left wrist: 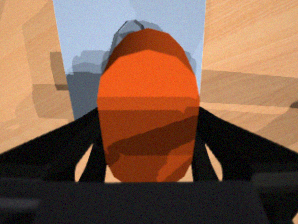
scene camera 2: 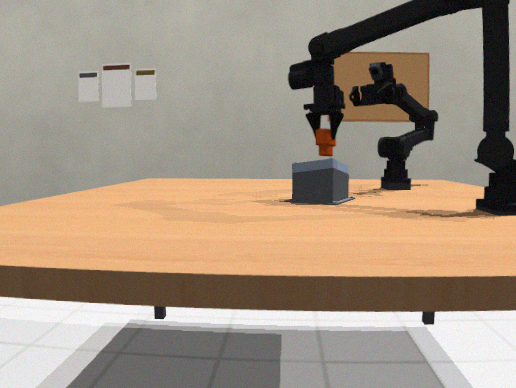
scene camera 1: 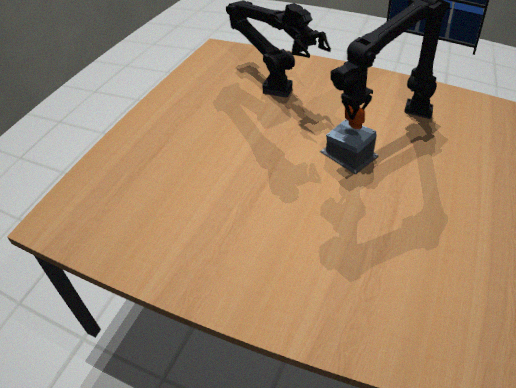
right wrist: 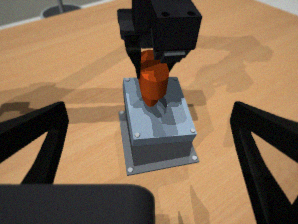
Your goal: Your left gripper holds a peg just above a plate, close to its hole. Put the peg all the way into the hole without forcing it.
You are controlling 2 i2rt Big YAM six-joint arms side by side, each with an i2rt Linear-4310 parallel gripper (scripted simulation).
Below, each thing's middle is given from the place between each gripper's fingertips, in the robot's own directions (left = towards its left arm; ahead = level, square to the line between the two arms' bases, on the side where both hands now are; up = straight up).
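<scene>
From my left hand, the blue-grey plate [scene camera 1: 339, 135] is 10 mm ahead, 10 mm to the right and 90 mm below, and the orange peg [left wrist: 148, 102] is 20 mm below that same hand.
As for my right hand [scene camera 2: 363, 96], the orange peg is 160 mm ahead of it, 160 mm to the left of it and 160 mm below it, while the blue-grey plate is 180 mm ahead of that hand, 160 mm to the left of it and 230 mm below it.
</scene>
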